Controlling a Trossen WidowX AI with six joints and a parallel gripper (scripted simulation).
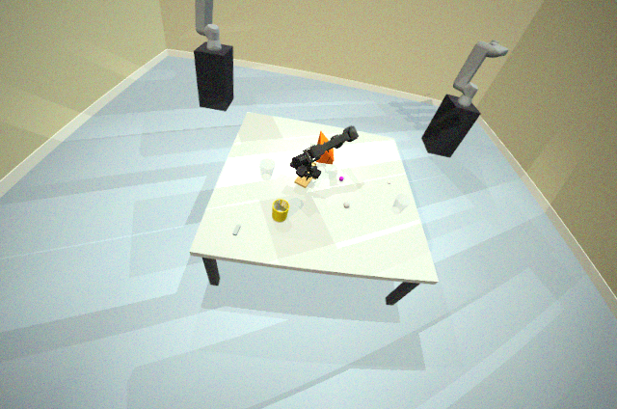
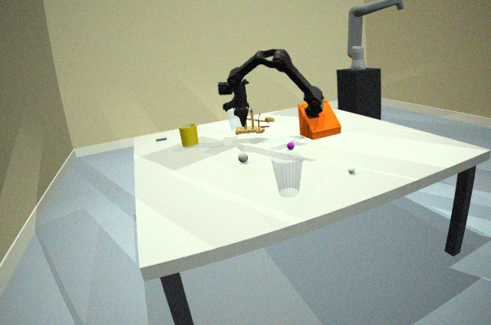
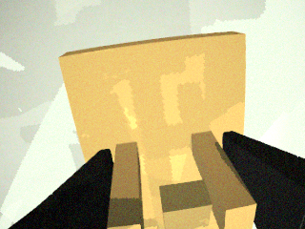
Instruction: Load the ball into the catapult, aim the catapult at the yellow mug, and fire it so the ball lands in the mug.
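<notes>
The purple ball is 120 mm behind my gripper tip, 260 mm to the left of it and 60 mm below it. The rest, counted from my gripper tip: grey ball 110 mm ahead, 290 mm to the left, 60 mm below; wooden catapult 60 mm behind, 40 mm to the left, 20 mm above; yellow mug 260 mm ahead, 100 mm to the right, 50 mm below.
</notes>
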